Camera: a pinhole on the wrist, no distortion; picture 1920 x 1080 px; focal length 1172.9 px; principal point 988.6 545.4 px. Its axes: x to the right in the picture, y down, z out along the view. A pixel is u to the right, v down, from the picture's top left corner.
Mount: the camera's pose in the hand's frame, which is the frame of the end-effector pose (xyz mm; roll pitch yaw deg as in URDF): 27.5 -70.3 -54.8 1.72 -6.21 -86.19
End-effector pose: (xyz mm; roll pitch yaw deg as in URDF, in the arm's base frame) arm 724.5 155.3 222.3 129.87 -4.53 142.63
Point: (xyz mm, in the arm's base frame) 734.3 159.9 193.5
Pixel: 342 161
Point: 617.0 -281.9 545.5
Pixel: behind the camera
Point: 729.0 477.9 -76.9
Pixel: 1153 949
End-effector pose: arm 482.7 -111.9 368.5 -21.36 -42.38 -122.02
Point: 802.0 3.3 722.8
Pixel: 894 626
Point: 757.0 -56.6 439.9
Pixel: 379 186
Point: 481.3 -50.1 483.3
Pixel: 1161 668
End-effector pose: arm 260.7 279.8 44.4 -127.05 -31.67 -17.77
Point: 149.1 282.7 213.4
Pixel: behind the camera
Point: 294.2 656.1 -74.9
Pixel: 1411 59
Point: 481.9 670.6 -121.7
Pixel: 1210 490
